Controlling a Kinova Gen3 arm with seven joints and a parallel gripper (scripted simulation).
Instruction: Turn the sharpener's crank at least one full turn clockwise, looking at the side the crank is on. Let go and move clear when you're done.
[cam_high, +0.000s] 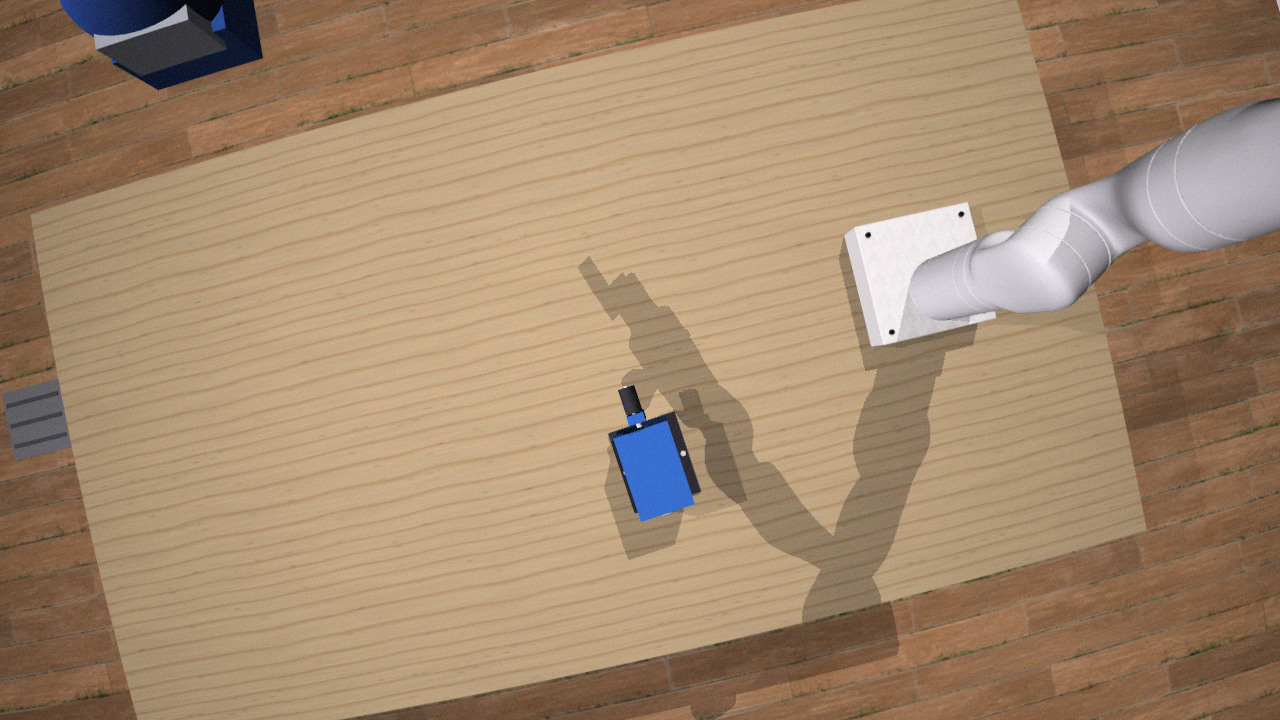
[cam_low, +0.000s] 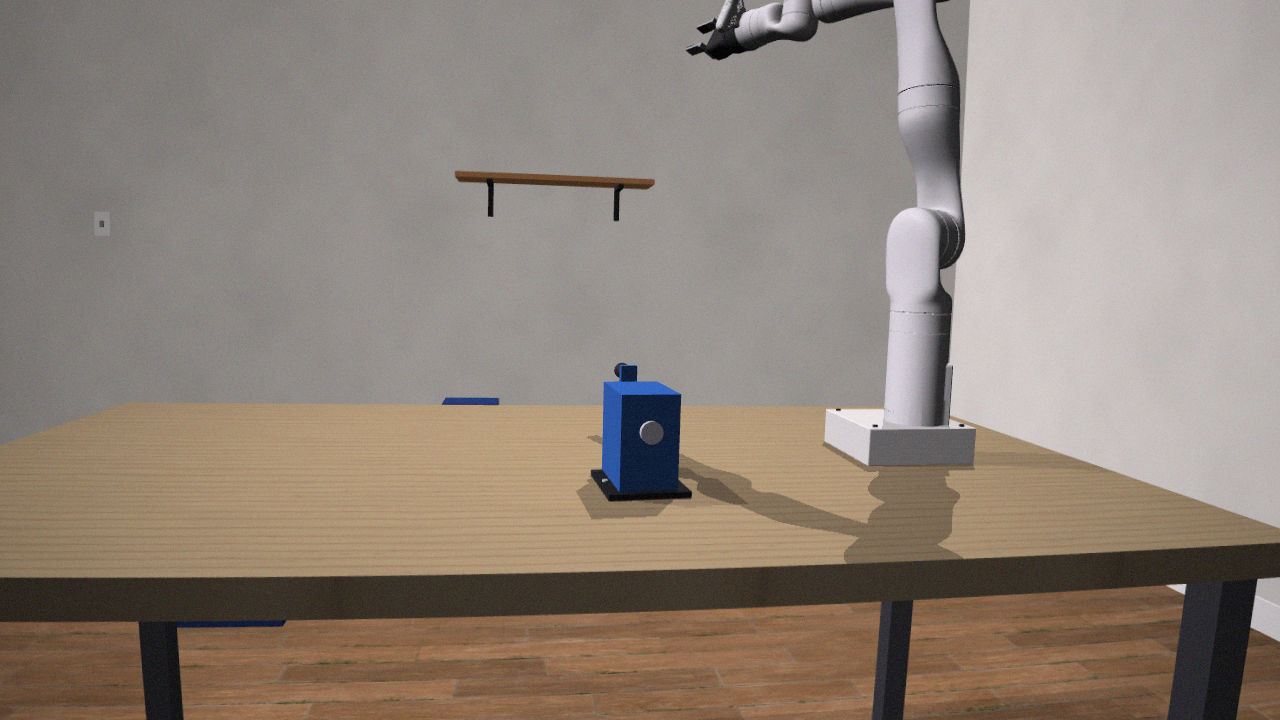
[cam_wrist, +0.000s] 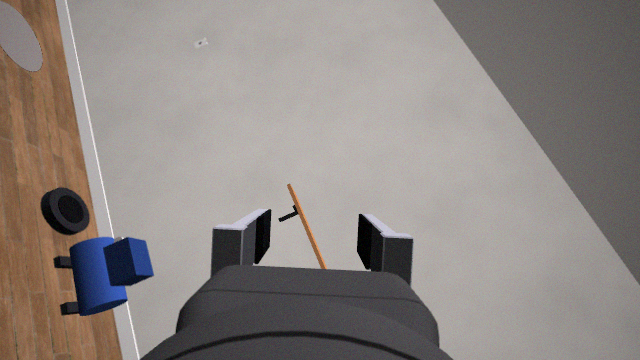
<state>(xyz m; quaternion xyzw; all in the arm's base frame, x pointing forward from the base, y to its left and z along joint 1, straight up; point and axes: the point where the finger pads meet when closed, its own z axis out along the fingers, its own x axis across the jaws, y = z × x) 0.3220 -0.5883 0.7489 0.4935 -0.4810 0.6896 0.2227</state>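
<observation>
Now: hand 710 mm to the right of the black handle, 670 mm above it and 130 mm short of it. Also, from my hand: crank 720 mm to the left, 670 mm below, 130 mm ahead.
</observation>
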